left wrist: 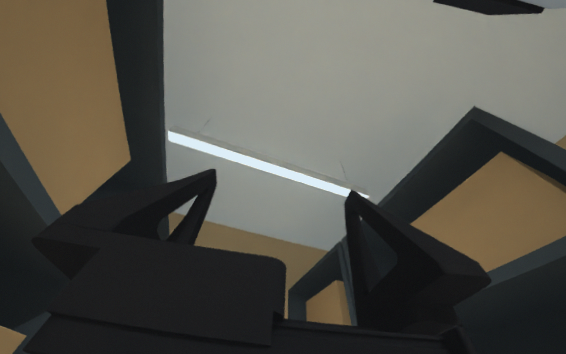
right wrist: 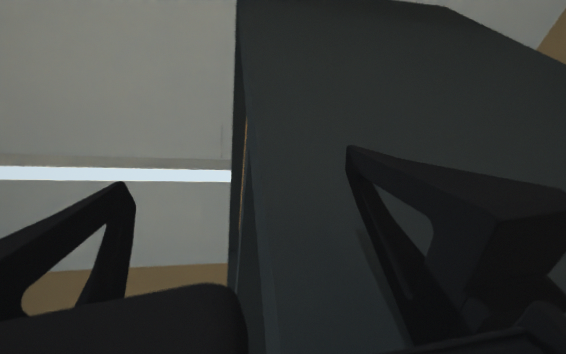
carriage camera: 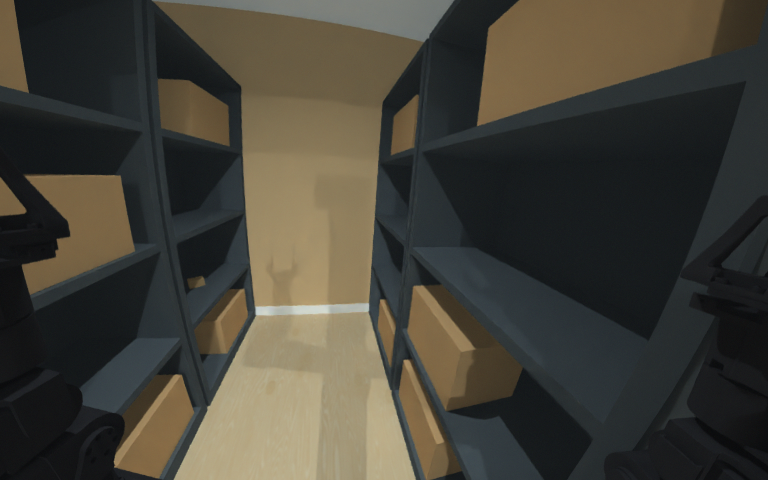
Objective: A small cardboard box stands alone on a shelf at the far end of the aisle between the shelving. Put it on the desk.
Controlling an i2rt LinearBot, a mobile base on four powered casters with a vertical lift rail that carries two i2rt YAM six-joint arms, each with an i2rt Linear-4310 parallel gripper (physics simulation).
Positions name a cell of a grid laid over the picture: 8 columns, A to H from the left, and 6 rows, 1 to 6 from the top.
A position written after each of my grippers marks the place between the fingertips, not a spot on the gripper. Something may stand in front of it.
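Note:
My right gripper (right wrist: D3) is there for me to see, and so is my left gripper (left wrist: D4).

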